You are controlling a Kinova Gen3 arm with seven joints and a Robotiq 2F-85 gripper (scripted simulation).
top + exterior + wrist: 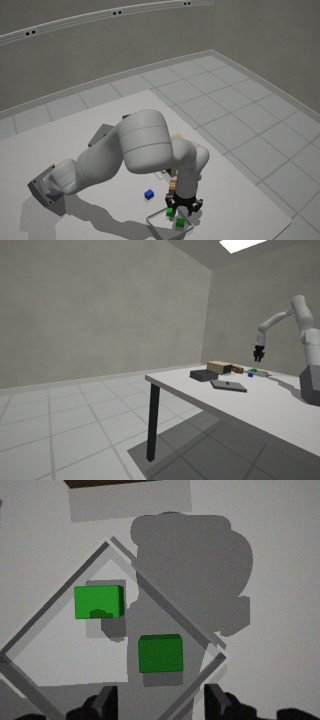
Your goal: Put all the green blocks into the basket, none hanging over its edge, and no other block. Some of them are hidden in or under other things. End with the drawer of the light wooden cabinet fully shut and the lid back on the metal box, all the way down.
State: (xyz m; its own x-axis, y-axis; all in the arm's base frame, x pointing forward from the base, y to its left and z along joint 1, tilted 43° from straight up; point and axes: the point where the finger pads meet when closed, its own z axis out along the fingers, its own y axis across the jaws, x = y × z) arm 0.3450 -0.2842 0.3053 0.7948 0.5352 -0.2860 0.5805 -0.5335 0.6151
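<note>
My hand is 670 mm to the right of the knobbed lid, 120 mm above it and 80 mm short of it. Also, from my hand: grey basket (120 mm below, 40 mm to the left, 20 mm behind); red block (150 mm ahead, 120 mm to the left, 120 mm below); darker brown wooden box (140 mm ahead, 130 mm to the left, 100 mm below).
</note>
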